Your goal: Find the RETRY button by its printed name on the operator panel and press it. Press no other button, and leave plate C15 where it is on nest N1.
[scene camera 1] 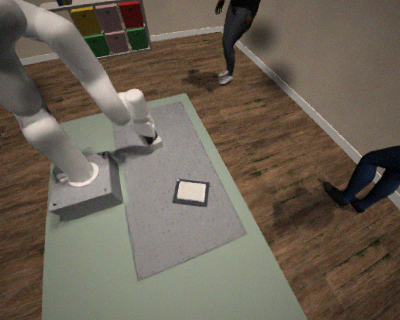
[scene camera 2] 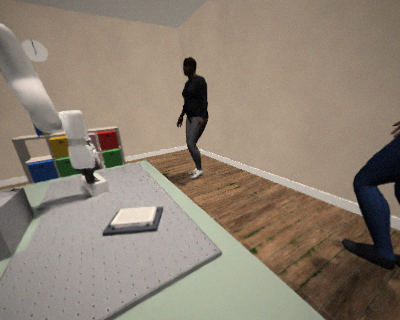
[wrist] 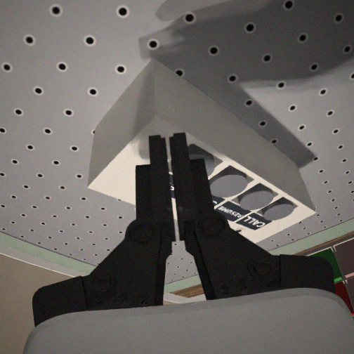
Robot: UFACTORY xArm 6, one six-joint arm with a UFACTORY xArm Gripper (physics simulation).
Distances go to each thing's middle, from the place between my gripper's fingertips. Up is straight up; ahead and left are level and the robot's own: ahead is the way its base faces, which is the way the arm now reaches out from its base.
The operator panel (wrist: 158, 101) is 1 cm ahead of my hand, 7 cm to the left of it and 3 cm below it. Round my hand: plate C15 (scene camera 2: 132, 217) (9 cm ahead, 33 cm to the right, 4 cm below).
